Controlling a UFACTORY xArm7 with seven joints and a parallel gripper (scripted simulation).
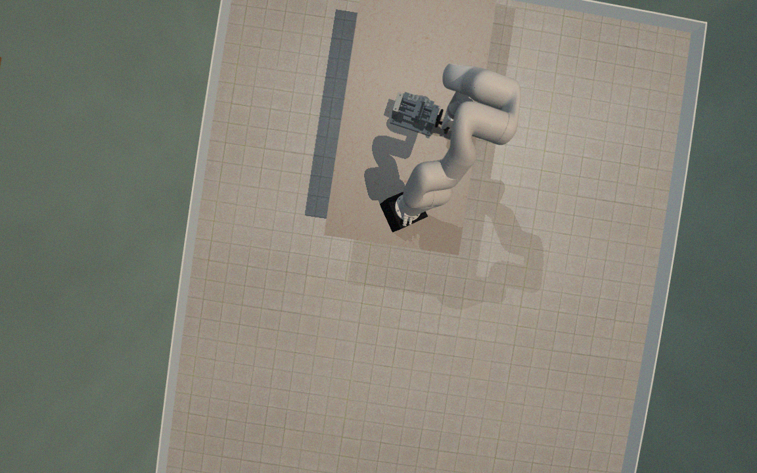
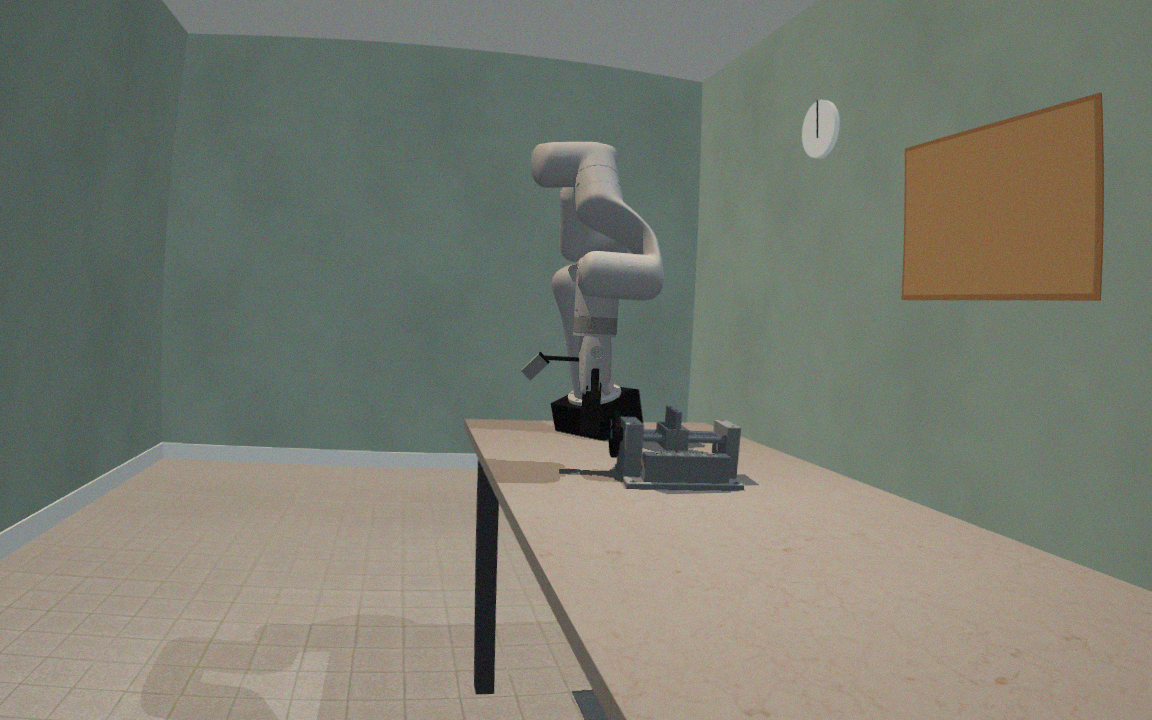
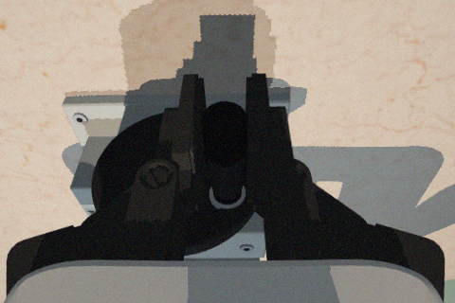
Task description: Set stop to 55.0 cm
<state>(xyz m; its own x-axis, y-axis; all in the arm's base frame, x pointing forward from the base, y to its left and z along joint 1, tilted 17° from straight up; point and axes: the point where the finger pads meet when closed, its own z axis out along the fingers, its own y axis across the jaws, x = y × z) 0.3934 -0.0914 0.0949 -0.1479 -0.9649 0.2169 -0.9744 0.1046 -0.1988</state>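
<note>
The black handwheel is 2 cm to the left of my hand and 1 cm ahead of it. Round my hand: crank handle: 1 cm to the left; stop block: 14 cm to the left, 6 cm ahead.
</note>
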